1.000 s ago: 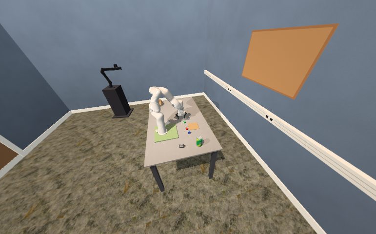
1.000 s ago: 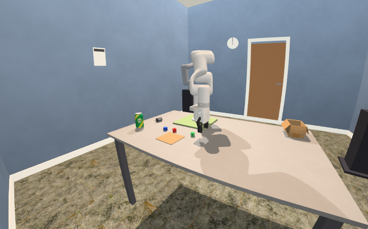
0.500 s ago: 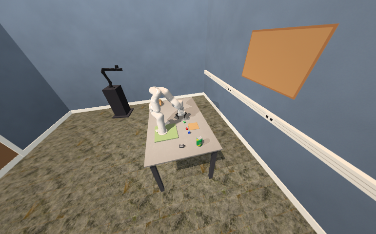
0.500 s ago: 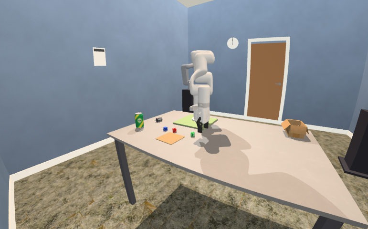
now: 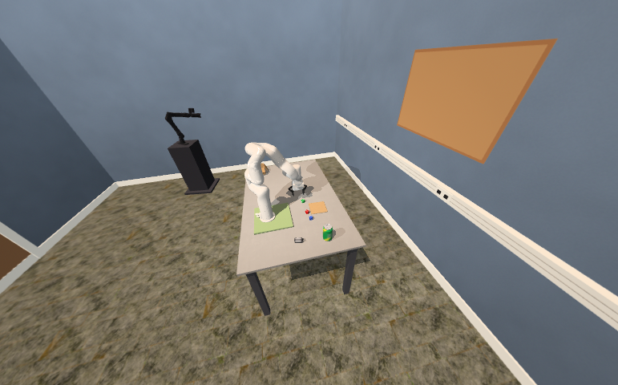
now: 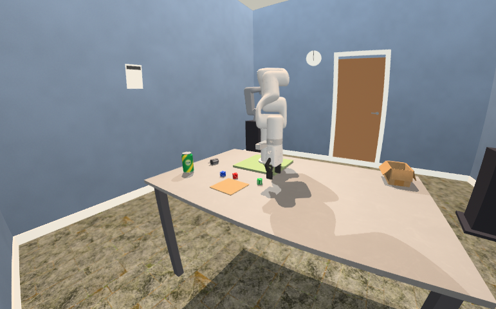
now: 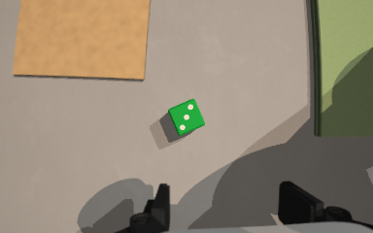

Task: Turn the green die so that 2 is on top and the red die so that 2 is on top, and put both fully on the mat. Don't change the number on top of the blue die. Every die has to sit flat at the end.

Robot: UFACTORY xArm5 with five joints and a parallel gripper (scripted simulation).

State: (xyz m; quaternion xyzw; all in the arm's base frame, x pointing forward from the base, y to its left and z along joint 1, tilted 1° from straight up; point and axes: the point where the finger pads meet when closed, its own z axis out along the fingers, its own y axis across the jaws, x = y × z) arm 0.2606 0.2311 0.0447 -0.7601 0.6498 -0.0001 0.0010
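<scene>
Right now the green die is 6 cm to the right of my hand, 4 cm below it and 4 cm ahead of it. Also, from my hand: blue die (28 cm to the right, 9 cm ahead, 4 cm below); red die (21 cm to the right, 7 cm ahead, 4 cm below); mat (16 cm ahead, 15 cm to the right, 5 cm below).
</scene>
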